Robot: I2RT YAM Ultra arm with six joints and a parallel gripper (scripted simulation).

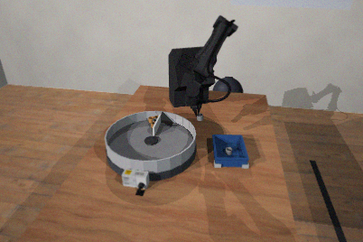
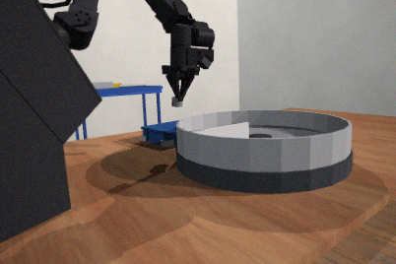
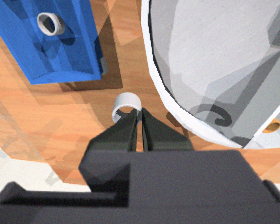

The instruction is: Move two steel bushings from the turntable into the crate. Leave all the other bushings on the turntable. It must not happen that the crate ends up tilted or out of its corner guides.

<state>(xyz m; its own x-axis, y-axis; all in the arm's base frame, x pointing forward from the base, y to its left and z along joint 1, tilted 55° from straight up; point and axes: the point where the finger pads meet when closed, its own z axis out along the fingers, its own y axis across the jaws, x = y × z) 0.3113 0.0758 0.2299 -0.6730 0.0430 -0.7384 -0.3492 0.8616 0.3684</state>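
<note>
The blue crate lies 1 cm ahead of my hand, 18 cm to the left of it and 13 cm below it. Round my hand: grey turntable (17 cm ahead, 15 cm to the right, 11 cm below).
</note>
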